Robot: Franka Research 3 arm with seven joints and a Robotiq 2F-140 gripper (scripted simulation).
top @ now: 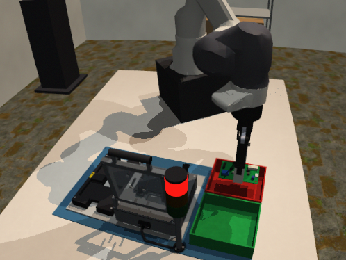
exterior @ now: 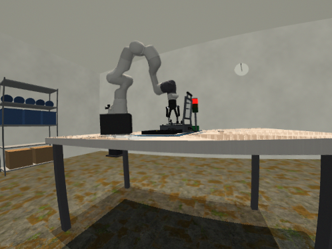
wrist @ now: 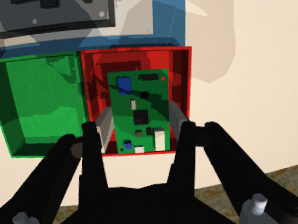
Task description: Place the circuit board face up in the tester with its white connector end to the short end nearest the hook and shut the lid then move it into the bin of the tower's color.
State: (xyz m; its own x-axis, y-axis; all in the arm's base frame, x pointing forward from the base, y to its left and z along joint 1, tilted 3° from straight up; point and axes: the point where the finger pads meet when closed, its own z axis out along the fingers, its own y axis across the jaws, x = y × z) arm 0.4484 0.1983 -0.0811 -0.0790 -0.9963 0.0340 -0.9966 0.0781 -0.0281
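The red bin is 80 mm below my hand. The rest, counted from my hand: green bin: 150 mm ahead, 20 mm to the right, 80 mm below; tester plate: 90 mm ahead, 210 mm to the right, 30 mm below; green circuit board: 20 mm below.
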